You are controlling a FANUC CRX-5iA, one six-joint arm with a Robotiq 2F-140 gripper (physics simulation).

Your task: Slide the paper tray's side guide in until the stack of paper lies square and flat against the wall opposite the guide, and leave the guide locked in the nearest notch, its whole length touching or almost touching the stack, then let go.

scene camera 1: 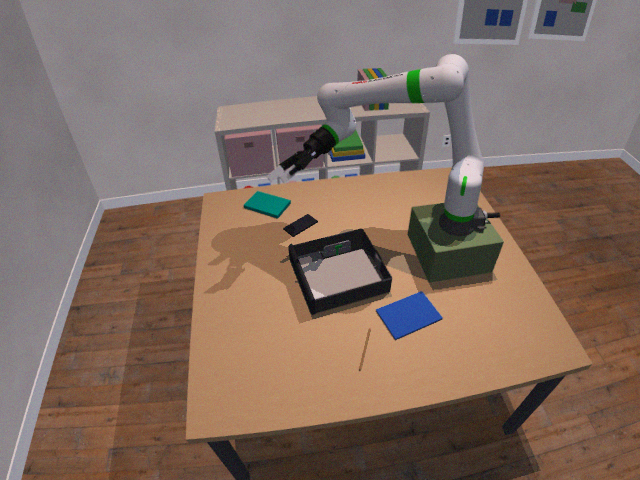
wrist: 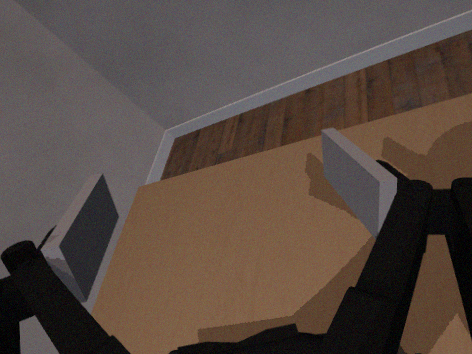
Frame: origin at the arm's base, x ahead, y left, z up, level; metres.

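Where they show: gripper, fingertip midpoint: [scene camera 1: 275, 179] [wrist: 217, 174]; arm's base, origin of the base link: [scene camera 1: 456, 224].
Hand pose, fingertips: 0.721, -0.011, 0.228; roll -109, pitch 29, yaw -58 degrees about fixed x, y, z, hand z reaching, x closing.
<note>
Things, the pixels of their top centre, and the offset from my fingertips, as dx, dy, dz. "pt": a spot on its surface instead.
- black paper tray, surface spot: [scene camera 1: 352, 299] pt -0.278, +0.266, -0.375
- paper, middle of its top: [scene camera 1: 341, 275] -0.239, +0.153, -0.360
- side guide, surface spot: [scene camera 1: 337, 248] pt -0.229, +0.017, -0.344
- teal book, middle of its top: [scene camera 1: 267, 202] +0.106, -0.353, -0.381
- dark phone, middle of its top: [scene camera 1: 300, 224] -0.066, -0.195, -0.391
- blue book, middle of its top: [scene camera 1: 409, 313] -0.492, +0.330, -0.391
- pencil, middle of its top: [scene camera 1: 365, 348] -0.312, +0.474, -0.392
The black paper tray [scene camera 1: 352, 299] stands on the table. A pale stack of paper [scene camera 1: 343, 274] lies inside it, partly in shadow. The side guide [scene camera 1: 337, 248], a small grey upright plate with a green mark, stands at the back part of the tray, beside the stack's back edge. Whether they touch, and whether the guide sits in a notch, cannot be told. My gripper [scene camera 1: 279, 174] [wrist: 217, 174] is wide open and empty, high above the table's back left part, behind and left of the tray. The tray does not show in the wrist view.
A teal book [scene camera 1: 267, 204] and a dark phone [scene camera 1: 300, 225] lie behind the tray. A blue book [scene camera 1: 408, 315] and a pencil [scene camera 1: 364, 349] lie in front of it. The arm stands on a green block [scene camera 1: 465, 256] at the right. A shelf unit [scene camera 1: 268, 114] stands behind the table.
</note>
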